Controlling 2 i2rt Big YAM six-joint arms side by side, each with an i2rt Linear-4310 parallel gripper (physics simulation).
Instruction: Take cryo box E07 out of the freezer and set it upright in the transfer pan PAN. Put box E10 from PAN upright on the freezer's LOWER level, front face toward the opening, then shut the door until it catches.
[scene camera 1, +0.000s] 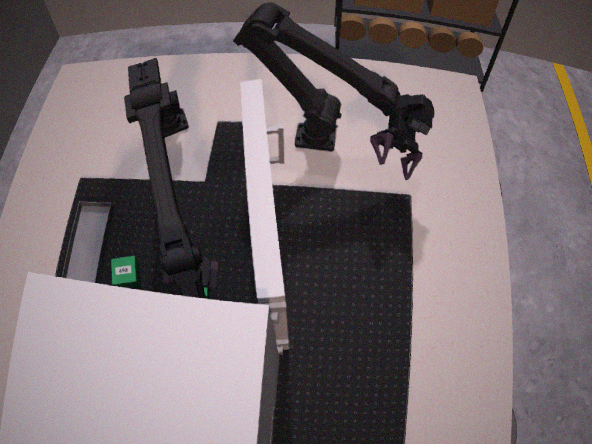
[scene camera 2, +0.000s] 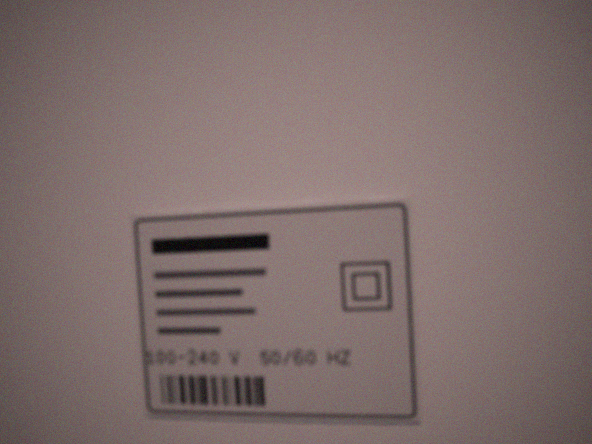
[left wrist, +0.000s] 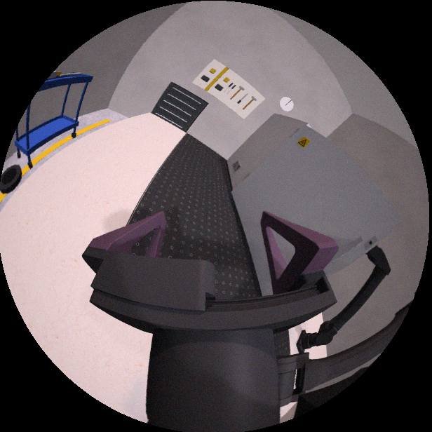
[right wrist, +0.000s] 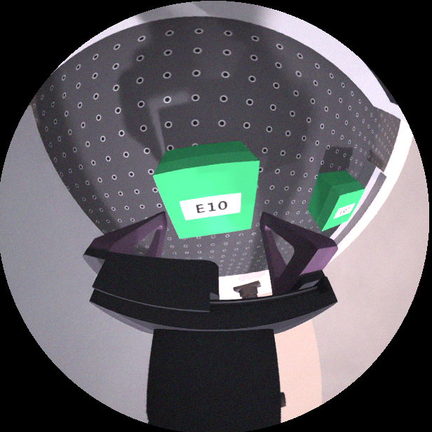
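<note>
Green box E10 (right wrist: 210, 200) (scene camera 1: 206, 291) is at the dark mat between the spread fingers of my right gripper (right wrist: 213, 216) (scene camera 1: 192, 286), with gaps at both sides. Its label faces the wrist camera. The right gripper is open. Green box E07 (scene camera 1: 123, 270) (right wrist: 336, 200) stands on the mat beside the transfer pan (scene camera 1: 95, 203), outside it. The freezer (scene camera 1: 135, 360) hides E10's lower part in scene camera 1. Its door (scene camera 1: 260, 200) (left wrist: 300, 185) stands open. My left gripper (scene camera 1: 395, 170) (left wrist: 213, 216) is open and empty, beyond the door at the picture's right. The freezer's inside is hidden.
The door handle (scene camera 1: 281, 146) sticks out toward the left arm's base. The dark perforated mat (scene camera 1: 345, 300) (left wrist: 192, 200) runs under the door and past the freezer's side. Scene camera 2 faces a pale panel with a rating label (scene camera 2: 300, 325). A shelf rack (scene camera 1: 339, 45) stands behind the table.
</note>
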